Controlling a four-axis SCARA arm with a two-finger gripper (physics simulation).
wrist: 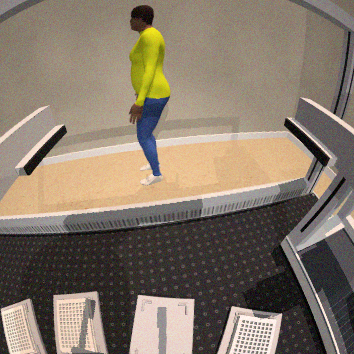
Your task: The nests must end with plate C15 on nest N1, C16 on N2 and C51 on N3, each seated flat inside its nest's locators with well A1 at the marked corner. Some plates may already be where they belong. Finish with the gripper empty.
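Places are measured from the arm's base along level axes (x ahead, y left, z up), in centimetres.
Pixels of known places: gripper, fingertip midpoint: [174,104].
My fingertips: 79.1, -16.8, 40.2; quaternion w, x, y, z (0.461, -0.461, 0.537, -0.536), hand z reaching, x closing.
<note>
Ahead of a thing's pixels: the offset from my fingertips to its top centre, as dx, dy, dz. "spot": to the spot under its first point. Level surfaces: height alone.
My gripper [174,104] is wide open, its two black-padded fingers far apart at the left and right, with no plate between them. Along the bottom of the wrist view are several pale holders. A cream plate @[-11.0, +40.8, -36.3] [16,327] sits in the far-left holder @[-11.0, +40.8, -37.1] [33,322]. Another cream plate @[-6.4, +23.7, -36.3] [68,320] sits in the second holder @[spot: +1.1, +23.9, -37.7] [76,295], crossed by a dark grey strip like a shadow. The third holder @[-8.1, +5.0, -37.1] [145,327] shows corner locators, a similar strip and no plate. A white plate @[-15.3, -11.4, -36.3] [254,335] sits in the right holder @[spot: -10.5, -8.1, -37.7] [228,330]. Labels and A1 corners cannot be read; the lower ends are cut off.
A dark dotted surface @[dz -38.9] [150,260] lies around the holders. A grey framed structure [306,280] stands at the right. A low pale barrier @[spot: +21.3, +8.0, -34.6] [135,215] crosses behind, and a person [150,65] in a yellow top and blue trousers stands beyond it.
</note>
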